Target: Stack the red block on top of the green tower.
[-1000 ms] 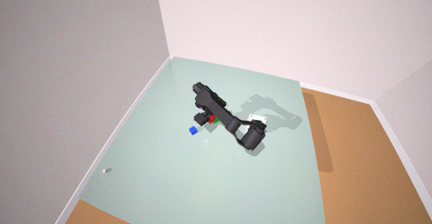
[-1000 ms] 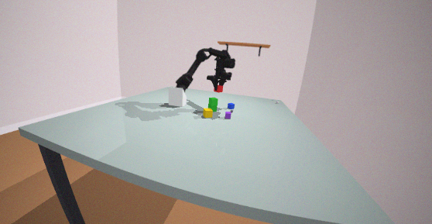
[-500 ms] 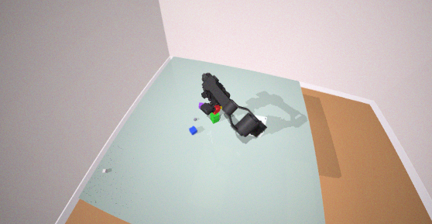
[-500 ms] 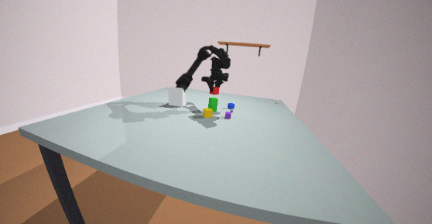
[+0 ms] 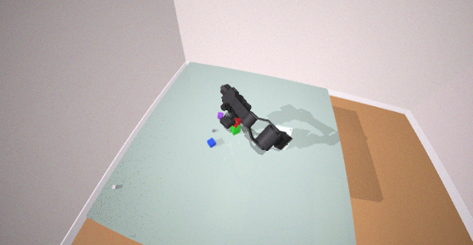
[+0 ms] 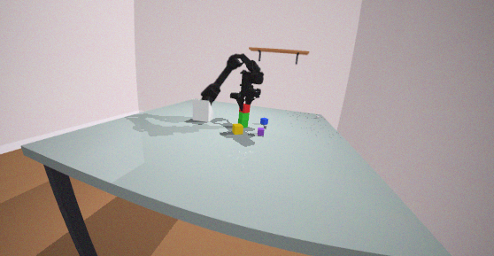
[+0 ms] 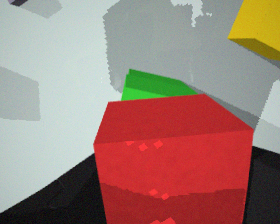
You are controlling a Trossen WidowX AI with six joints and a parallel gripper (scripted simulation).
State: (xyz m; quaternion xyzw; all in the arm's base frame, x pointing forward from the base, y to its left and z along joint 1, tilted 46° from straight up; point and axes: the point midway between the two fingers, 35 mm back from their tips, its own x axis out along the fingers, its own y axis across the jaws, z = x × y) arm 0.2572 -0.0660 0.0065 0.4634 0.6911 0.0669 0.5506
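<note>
The red block lies 10 mm above my gripper tip. The rest, counted from my gripper tip: yellow block 10 mm behind, 110 mm to the right, 80 mm below; then purple block 110 mm ahead, 90 mm to the right, 80 mm below; then blue block 120 mm ahead, 110 mm to the left, 80 mm below.
</note>
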